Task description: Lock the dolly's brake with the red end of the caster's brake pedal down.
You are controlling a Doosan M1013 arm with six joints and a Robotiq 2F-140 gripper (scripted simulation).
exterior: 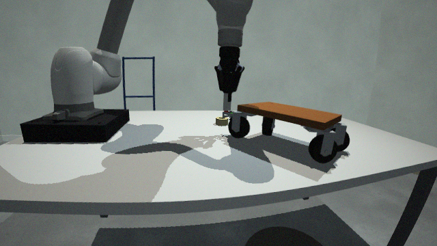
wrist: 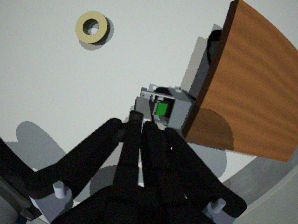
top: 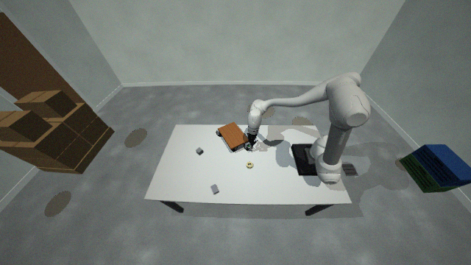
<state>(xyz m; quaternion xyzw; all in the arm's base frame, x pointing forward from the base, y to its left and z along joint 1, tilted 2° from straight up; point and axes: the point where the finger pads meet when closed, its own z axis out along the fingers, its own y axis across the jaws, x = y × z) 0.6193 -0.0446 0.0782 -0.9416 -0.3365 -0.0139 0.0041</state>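
My gripper is now 1 cm short of the brake pedal, 1 cm to the left of it and 4 cm above it.
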